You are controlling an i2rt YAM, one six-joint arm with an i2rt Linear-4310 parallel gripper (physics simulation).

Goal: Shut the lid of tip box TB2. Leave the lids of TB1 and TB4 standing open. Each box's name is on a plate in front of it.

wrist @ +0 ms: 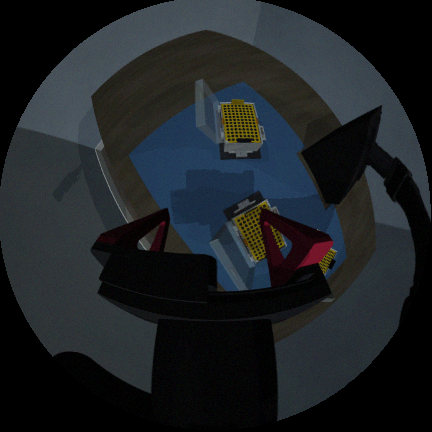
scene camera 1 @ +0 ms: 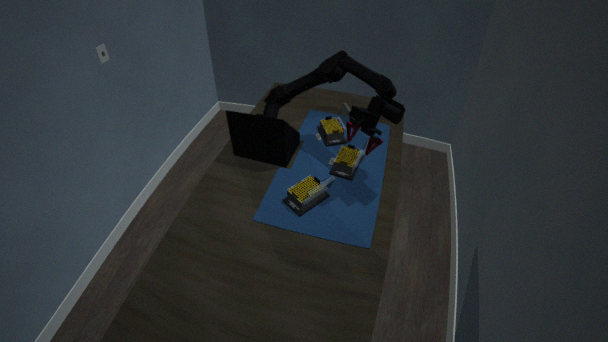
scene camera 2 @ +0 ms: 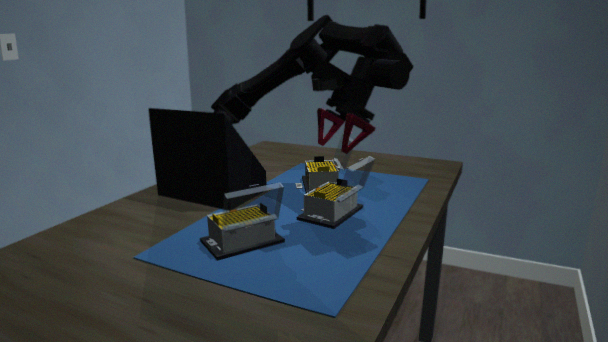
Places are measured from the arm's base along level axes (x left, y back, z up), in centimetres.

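Pixels of known places: gripper, fingertip midpoint: (wrist: 214, 212) (scene camera 1: 356, 148) (scene camera 2: 331, 148); arm's base at its link origin: (wrist: 367, 150) (scene camera 1: 268, 122) (scene camera 2: 212, 137).
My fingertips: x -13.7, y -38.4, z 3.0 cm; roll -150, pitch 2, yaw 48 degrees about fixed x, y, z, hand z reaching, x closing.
Observation:
For each thing: its top centre in the pictures, then the offset to it from my fingertips. Level surfaces: height alone.
- far box at its top centre: (scene camera 2: 321, 161) (wrist: 324, 261) (scene camera 1: 332, 123) dy +12.7, dx +30.9, dz -12.2 cm
- middle box at its top centre: (wrist: 263, 234) (scene camera 2: 331, 185) (scene camera 1: 347, 153) dy +3.3, dx +10.7, dz -12.2 cm
- nearest box at its top centre: (scene camera 2: 240, 210) (wrist: 241, 116) (scene camera 1: 306, 185) dy +16.9, dx -11.0, dz -12.2 cm
- blue mat at its surface level: dz -19.6 cm
- wooden table at its surface level: dz -19.9 cm
Three tip boxes with yellow racks stand on a blue mat, lids up; their name plates are too small to read now. The far box (scene camera 1: 331, 127) (scene camera 2: 321, 172) (wrist: 327, 261), apparently TB2, has its clear lid (scene camera 1: 346, 108) standing open, partly behind the gripper in scene camera 2. The middle box (scene camera 1: 346, 161) (scene camera 2: 330, 200) (wrist: 257, 232), apparently TB1, has its lid (scene camera 2: 362, 167) (wrist: 232, 257) open. The nearest box (scene camera 1: 306, 192) (scene camera 2: 242, 230) (wrist: 240, 122), TB4, has its lid (scene camera 2: 279, 196) (wrist: 205, 110) open. My gripper (scene camera 1: 359, 146) (scene camera 2: 333, 147) (wrist: 214, 212) is open and empty, above the far and middle boxes.
The blue mat (scene camera 1: 320, 227) (scene camera 2: 300, 295) (wrist: 155, 155) lies on a wooden table (scene camera 1: 215, 270) (scene camera 2: 60, 290) (wrist: 145, 70). A large black block (scene camera 1: 260, 140) (scene camera 2: 190, 155) (wrist: 340, 160) stands by the arm's base, left of the boxes in the scene views. Walls rise beyond the table.

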